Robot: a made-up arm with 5 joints.
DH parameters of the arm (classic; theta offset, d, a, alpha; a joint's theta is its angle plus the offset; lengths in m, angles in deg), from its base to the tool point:
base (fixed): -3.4 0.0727 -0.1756 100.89
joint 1: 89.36 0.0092 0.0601 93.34
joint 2: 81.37 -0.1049 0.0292 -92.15
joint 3: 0 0.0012 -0.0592 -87.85
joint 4: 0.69 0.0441 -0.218 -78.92
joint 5: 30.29 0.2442 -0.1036 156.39
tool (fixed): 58.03 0.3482 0 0
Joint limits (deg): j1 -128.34..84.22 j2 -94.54..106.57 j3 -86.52..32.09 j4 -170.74..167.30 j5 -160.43..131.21
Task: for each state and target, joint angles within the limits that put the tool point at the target. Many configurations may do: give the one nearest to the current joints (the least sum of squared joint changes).
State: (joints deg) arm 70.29 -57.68 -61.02 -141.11 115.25
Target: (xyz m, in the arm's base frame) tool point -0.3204 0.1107 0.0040
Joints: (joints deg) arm 56.89 -47.29 -70.42 -127.05 124.51
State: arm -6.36 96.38 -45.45 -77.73 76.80
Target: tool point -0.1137 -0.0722 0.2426
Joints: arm -48.79 93.61 -9.52 -77.82 116.92
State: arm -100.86 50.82 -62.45 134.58 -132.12
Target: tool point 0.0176 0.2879 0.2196
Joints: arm -107.11 96.47 -74.79 85.27 -135.54
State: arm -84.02 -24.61 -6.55 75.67 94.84
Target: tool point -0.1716 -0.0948 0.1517
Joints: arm -74.52 -61.97 2.34 56.88 109.01
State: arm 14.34 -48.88 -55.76 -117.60 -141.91
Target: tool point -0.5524 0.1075 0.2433
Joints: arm 54.75 -4.12 -63.76 -103.37 -122.42
